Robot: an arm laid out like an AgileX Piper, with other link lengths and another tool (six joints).
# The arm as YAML. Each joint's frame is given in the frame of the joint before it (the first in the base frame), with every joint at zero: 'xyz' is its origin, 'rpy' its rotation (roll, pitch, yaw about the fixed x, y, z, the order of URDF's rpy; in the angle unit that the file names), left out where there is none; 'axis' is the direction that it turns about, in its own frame. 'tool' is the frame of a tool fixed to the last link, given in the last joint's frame.
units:
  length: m
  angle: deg
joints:
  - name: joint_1
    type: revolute
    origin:
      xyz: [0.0, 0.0, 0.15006]
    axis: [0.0, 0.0, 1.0]
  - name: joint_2
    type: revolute
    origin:
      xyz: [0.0, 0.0, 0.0]
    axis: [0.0, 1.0, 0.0]
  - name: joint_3
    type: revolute
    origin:
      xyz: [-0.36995, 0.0, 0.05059]
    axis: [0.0, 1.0, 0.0]
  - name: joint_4
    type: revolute
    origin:
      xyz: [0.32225, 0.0, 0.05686]
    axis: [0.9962, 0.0, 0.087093]
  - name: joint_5
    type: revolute
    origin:
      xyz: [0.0, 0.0, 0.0]
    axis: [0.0, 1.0, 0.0]
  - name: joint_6
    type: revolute
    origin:
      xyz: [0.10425, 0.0, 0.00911]
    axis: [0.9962, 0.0, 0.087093]
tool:
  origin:
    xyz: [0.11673, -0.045, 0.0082]
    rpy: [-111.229, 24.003, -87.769]
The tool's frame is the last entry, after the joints.
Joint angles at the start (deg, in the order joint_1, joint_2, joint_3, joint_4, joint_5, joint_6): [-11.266, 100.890, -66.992, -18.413, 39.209, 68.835]
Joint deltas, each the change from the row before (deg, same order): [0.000, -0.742, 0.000, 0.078, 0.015, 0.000]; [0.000, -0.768, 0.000, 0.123, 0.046, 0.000]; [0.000, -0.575, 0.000, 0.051, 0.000, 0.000]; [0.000, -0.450, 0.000, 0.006, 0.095, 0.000]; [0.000, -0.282, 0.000, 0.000, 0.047, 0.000]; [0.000, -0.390, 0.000, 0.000, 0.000, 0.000]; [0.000, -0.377, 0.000, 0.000, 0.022, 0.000]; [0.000, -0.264, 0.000, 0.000, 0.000, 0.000]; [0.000, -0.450, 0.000, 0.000, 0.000, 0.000]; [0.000, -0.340, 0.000, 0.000, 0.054, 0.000]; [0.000, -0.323, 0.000, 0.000, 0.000, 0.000]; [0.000, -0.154, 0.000, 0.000, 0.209, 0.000]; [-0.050, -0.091, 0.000, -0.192, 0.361, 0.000]
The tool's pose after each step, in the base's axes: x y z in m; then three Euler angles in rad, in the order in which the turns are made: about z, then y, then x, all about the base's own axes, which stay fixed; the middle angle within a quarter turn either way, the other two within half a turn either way. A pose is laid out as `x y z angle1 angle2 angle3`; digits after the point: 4 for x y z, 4 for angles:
0.4456 -0.1583 0.1674 3.0555 0.3628 -2.9390
0.4452 -0.1579 0.1735 3.0541 0.3755 -2.9392
0.4449 -0.1577 0.1781 3.0523 0.3854 -2.9397
0.4444 -0.1576 0.1817 3.0516 0.3915 -2.9408
0.4440 -0.1576 0.1840 3.0509 0.3955 -2.9415
0.4438 -0.1575 0.1871 3.0495 0.4020 -2.9422
0.4434 -0.1575 0.1902 3.0483 0.4080 -2.9430
0.4433 -0.1574 0.1923 3.0473 0.4125 -2.9435
0.4429 -0.1574 0.1960 3.0457 0.4200 -2.9444
0.4424 -0.1573 0.1987 3.0449 0.4249 -2.9452
0.4422 -0.1573 0.2013 3.0437 0.4303 -2.9458
0.4412 -0.1572 0.2024 3.0450 0.4297 -2.9466
0.4396 -0.1582 0.2030 3.0475 0.4250 -2.9506

